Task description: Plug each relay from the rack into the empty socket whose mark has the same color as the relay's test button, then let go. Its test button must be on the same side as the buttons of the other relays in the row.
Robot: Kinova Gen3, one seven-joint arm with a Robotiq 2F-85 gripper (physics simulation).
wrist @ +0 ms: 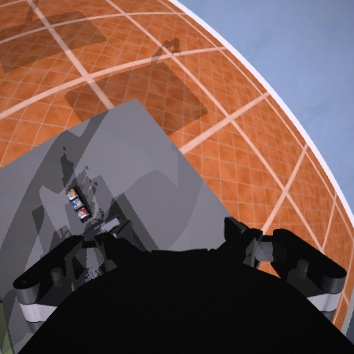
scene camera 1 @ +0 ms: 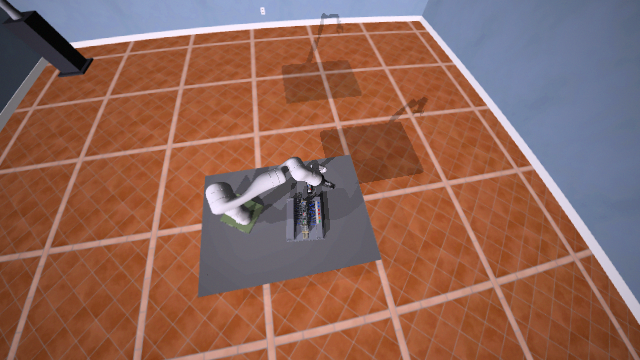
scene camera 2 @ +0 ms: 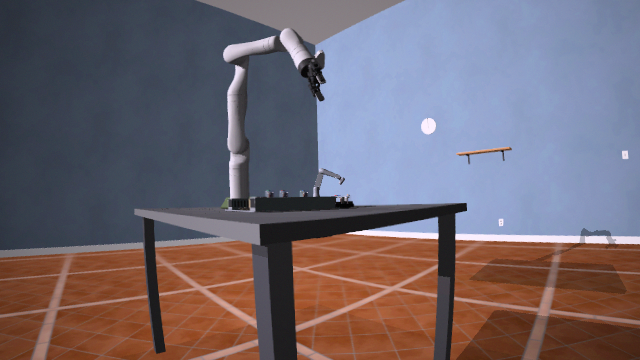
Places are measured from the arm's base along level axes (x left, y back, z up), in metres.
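Pixels of known places: gripper, fingertip midpoint: (wrist: 177,229) (scene camera 1: 326,185) (scene camera 2: 322,92).
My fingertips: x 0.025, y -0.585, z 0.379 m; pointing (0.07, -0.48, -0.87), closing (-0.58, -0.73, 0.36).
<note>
Ahead of a thing's pixels: the offset from my fingertips to its top centre. "pt": to the spot under its first point.
Three relays stand in a row in the dark rack in the wrist view, at left: one with an orange button {dx +0.191, dy +0.087, dz -0.352 m} (wrist: 73,192), one with a blue button {dx +0.159, dy +0.088, dz -0.352 m} (wrist: 75,204), one with a red button {dx +0.127, dy +0.090, dz -0.352 m} (wrist: 83,213). The blue button appears on the opposite side from the orange and red ones. In scene camera 2 the rack {pt dx +0.158, dy +0.075, dz -0.385 m} (scene camera 2: 345,204) is beyond the housing's right end. The grey socket housing (scene camera 1: 291,220) (scene camera 2: 295,204) has coloured marks {pt dx -0.060, dy +0.047, dz -0.359 m} (scene camera 1: 318,212) along one side; empty sockets are too small to tell. My gripper (scene camera 2: 321,89) (wrist: 177,229) is open and empty, high above the table, right of the rack.
The grey table (scene camera 1: 250,265) (scene camera 2: 350,223) (wrist: 165,215) carries my arm's green base (scene camera 1: 250,225) left of the housing. Several relays {dx -0.062, dy +0.150, dz -0.331 m} (scene camera 2: 283,193) stick up above the housing wall. A small grey arm-like shape (scene camera 2: 317,184) shows behind it. The table's right edge lies beyond the rack.
</note>
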